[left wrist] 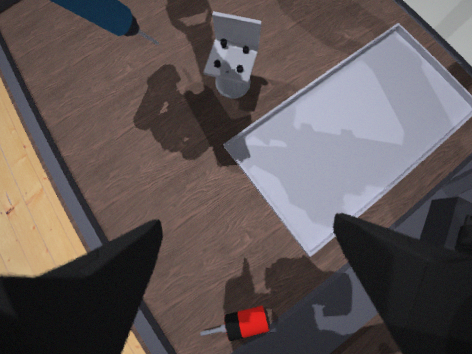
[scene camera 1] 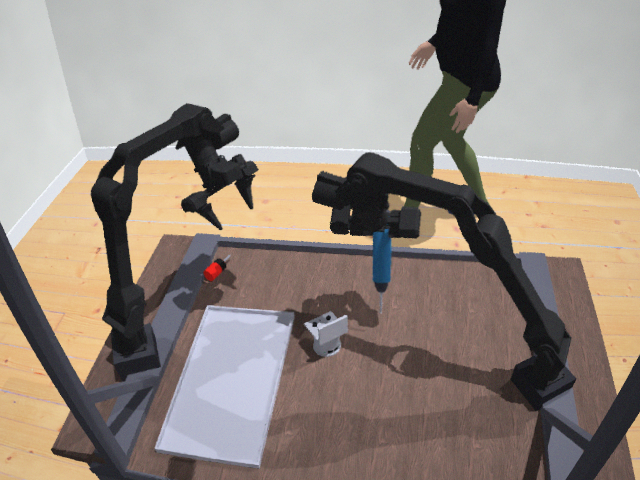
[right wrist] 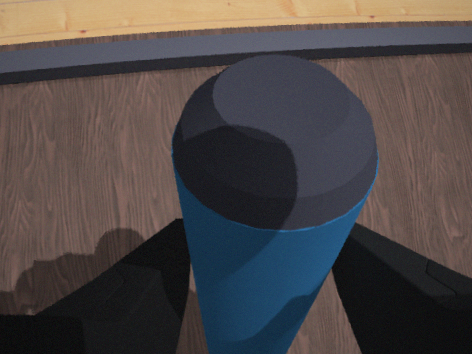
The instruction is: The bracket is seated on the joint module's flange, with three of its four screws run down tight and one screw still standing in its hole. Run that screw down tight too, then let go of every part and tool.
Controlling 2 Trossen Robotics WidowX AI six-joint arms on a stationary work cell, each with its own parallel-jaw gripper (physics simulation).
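The light grey bracket [scene camera 1: 333, 328] [left wrist: 237, 31] sits on the grey joint module [scene camera 1: 326, 348] [left wrist: 233, 88], with its wall upright. Several dark screw heads show in its plate in the left wrist view; which one stands higher I cannot tell. My right gripper [scene camera 1: 381, 232] [right wrist: 259, 231] is shut on the blue screwdriver [scene camera 1: 381, 258] [left wrist: 102, 16] [right wrist: 265, 270], which hangs nearly upright, bit down, to the right of the bracket in the scene view, apart from it. My left gripper [scene camera 1: 237, 217] [left wrist: 249, 225] is open and empty, high above the table's back left.
A red and black screwdriver [scene camera 1: 212, 271] [left wrist: 252, 322] lies at the back left, by the grey frame rail. A shallow grey-white tray [scene camera 1: 166, 413] [left wrist: 274, 207] lies left of the bracket in the scene view. A person [scene camera 1: 467, 51] stands behind the table.
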